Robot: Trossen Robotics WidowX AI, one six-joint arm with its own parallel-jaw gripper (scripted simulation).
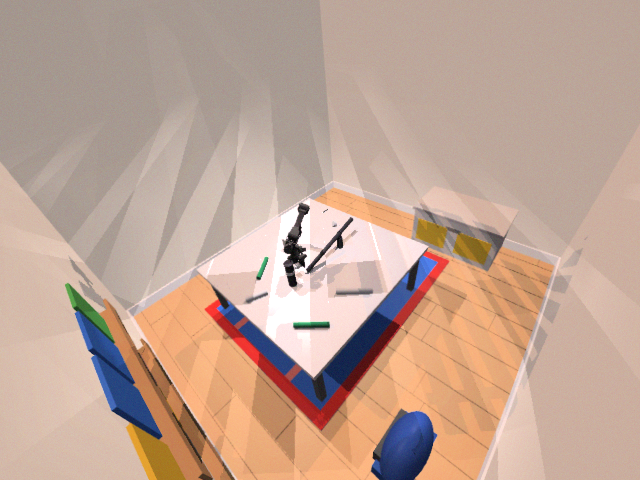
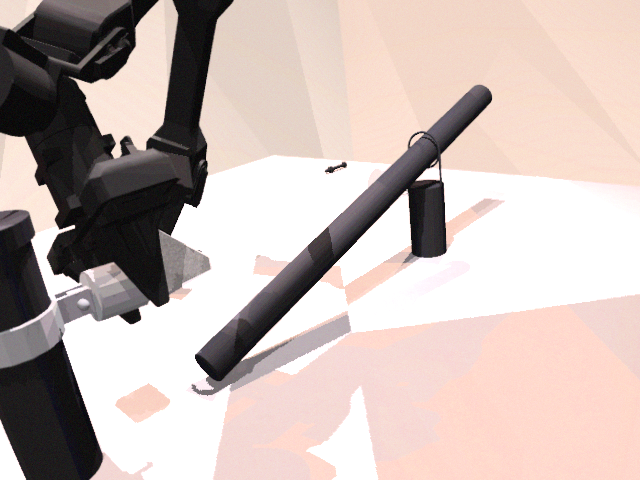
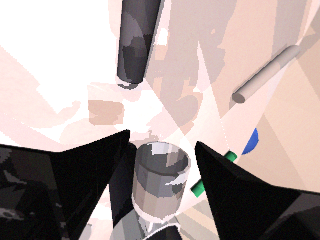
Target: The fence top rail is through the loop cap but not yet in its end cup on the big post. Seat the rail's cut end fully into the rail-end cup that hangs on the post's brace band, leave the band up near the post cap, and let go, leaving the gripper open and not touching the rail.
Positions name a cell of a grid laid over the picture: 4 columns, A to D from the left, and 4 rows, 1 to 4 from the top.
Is my gripper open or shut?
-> Open.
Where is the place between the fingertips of my gripper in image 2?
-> At A3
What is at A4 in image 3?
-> My gripper.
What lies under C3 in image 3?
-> A pale rail-end cup.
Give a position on a short post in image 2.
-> C2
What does my gripper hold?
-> Nothing.
